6 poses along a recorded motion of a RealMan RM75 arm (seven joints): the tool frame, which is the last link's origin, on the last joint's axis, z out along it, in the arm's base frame.
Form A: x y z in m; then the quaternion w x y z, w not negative.
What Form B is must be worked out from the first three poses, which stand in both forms.
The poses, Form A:
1: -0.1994 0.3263 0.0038 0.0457 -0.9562 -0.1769 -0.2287
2: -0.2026 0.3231 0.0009 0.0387 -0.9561 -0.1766 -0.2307
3: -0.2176 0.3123 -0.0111 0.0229 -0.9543 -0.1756 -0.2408
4: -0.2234 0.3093 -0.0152 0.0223 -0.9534 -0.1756 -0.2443
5: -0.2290 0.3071 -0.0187 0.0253 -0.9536 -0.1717 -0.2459
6: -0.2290 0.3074 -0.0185 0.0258 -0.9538 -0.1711 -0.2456
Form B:
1: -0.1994 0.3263 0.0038 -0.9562 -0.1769 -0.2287 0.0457
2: -0.2026 0.3231 0.0009 -0.9561 -0.1766 -0.2307 0.0387
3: -0.2176 0.3123 -0.0111 -0.9543 -0.1756 -0.2408 0.0229
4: -0.2234 0.3093 -0.0152 -0.9534 -0.1756 -0.2443 0.0223
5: -0.2290 0.3071 -0.0187 -0.9536 -0.1717 -0.2459 0.0253
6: -0.2290 0.3074 -0.0185 -0.9538 -0.1711 -0.2456 0.0258
